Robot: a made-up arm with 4 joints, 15 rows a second.
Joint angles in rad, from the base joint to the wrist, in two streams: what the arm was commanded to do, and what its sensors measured. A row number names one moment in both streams.
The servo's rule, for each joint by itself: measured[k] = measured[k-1] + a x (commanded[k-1-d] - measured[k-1]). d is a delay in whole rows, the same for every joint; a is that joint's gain. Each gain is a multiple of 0.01, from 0.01 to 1. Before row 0 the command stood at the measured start. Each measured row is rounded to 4 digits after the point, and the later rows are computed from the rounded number. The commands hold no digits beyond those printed.
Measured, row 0: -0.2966, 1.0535, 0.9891, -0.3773
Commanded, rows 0 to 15: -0.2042, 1.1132, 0.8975, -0.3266; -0.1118, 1.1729, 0.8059, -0.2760; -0.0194, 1.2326, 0.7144, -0.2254; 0.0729, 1.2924, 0.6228, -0.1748; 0.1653, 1.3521, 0.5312, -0.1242; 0.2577, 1.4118, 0.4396, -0.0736; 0.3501, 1.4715, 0.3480, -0.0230; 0.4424, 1.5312, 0.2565, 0.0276; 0.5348, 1.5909, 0.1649, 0.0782; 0.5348, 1.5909, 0.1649, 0.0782; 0.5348, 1.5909, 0.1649, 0.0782; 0.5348, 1.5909, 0.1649, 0.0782; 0.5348, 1.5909, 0.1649, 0.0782; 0.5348, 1.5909, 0.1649, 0.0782; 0.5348, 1.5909, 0.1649, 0.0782; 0.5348, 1.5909, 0.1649, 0.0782
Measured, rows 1 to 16: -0.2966, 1.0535, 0.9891, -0.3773; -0.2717, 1.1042, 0.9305, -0.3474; -0.2285, 1.1626, 0.8508, -0.3053; -0.1720, 1.2221, 0.7635, -0.2582; -0.1059, 1.2819, 0.6735, -0.2090; -0.0327, 1.3416, 0.5824, -0.1590; 0.0457, 1.4013, 0.4910, -0.1086; 0.1279, 1.4610, 0.3995, -0.0581; 0.2128, 1.5207, 0.3080, -0.0075; 0.2997, 1.5804, 0.2164, 0.0431; 0.3632, 1.5893, 0.1834, 0.0638; 0.4095, 1.5907, 0.1716, 0.0723; 0.4433, 1.5909, 0.1673, 0.0758; 0.4680, 1.5909, 0.1658, 0.0772; 0.4860, 1.5909, 0.1652, 0.0778; 0.4992, 1.5909, 0.1650, 0.0780
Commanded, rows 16 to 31: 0.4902, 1.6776, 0.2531, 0.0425; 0.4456, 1.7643, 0.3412, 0.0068; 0.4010, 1.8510, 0.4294, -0.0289; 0.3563, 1.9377, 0.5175, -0.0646; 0.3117, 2.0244, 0.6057, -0.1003; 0.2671, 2.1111, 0.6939, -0.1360; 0.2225, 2.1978, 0.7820, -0.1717; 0.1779, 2.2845, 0.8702, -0.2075; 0.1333, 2.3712, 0.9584, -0.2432; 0.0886, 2.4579, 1.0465, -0.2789; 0.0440, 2.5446, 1.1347, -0.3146; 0.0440, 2.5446, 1.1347, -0.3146; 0.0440, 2.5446, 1.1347, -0.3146; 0.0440, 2.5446, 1.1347, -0.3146; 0.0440, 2.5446, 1.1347, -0.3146; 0.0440, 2.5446, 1.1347, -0.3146
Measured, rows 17 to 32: 0.5088, 1.5909, 0.1649, 0.0781; 0.5038, 1.6646, 0.2213, 0.0571; 0.4881, 1.7493, 0.2980, 0.0274; 0.4646, 1.8357, 0.3821, -0.0058; 0.4354, 1.9224, 0.4688, -0.0405; 0.4020, 2.0091, 0.5564, -0.0758; 0.3656, 2.0958, 0.6444, -0.1113; 0.3270, 2.1825, 0.7325, -0.1469; 0.2867, 2.2692, 0.8206, -0.1827; 0.2453, 2.3559, 0.9088, -0.2184; 0.2030, 2.4426, 0.9969, -0.2541; 0.1601, 2.5293, 1.0851, -0.2898; 0.1288, 2.5423, 1.1168, -0.3044; 0.1059, 2.5443, 1.1283, -0.3104; 0.0892, 2.5446, 1.1324, -0.3129; 0.0770, 2.5446, 1.1339, -0.3139
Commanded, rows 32 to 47: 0.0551, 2.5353, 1.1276, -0.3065; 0.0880, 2.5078, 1.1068, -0.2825; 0.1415, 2.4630, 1.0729, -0.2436; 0.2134, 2.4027, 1.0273, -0.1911; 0.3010, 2.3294, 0.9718, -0.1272; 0.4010, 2.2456, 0.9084, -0.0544; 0.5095, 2.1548, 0.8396, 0.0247; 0.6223, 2.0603, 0.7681, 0.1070; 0.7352, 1.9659, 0.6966, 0.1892; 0.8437, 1.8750, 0.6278, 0.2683; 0.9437, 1.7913, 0.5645, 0.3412; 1.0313, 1.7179, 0.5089, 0.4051; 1.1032, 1.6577, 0.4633, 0.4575; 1.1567, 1.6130, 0.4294, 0.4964; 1.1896, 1.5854, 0.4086, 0.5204; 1.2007, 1.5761, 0.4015, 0.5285
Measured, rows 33 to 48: 0.0681, 2.5446, 1.1344, -0.3143; 0.0646, 2.5367, 1.1300, -0.3097; 0.0709, 2.5121, 1.1152, -0.2937; 0.0900, 2.4704, 1.0881, -0.2641; 0.1233, 2.4129, 1.0492, -0.2210; 0.1713, 2.3419, 0.9997, -0.1657; 0.2333, 2.2600, 0.9413, -0.1000; 0.3079, 2.1706, 0.8762, -0.0264; 0.3928, 2.0768, 0.8070, 0.0523; 0.4852, 1.9825, 0.7363, 0.1331; 0.5820, 1.8911, 0.6669, 0.2129; 0.6797, 1.8063, 0.6014, 0.2886; 0.7746, 1.7312, 0.5422, 0.3573; 0.8633, 1.6687, 0.4917, 0.4164; 0.9425, 1.6214, 0.4518, 0.4636; 1.0092, 1.5908, 0.4242, 0.4971
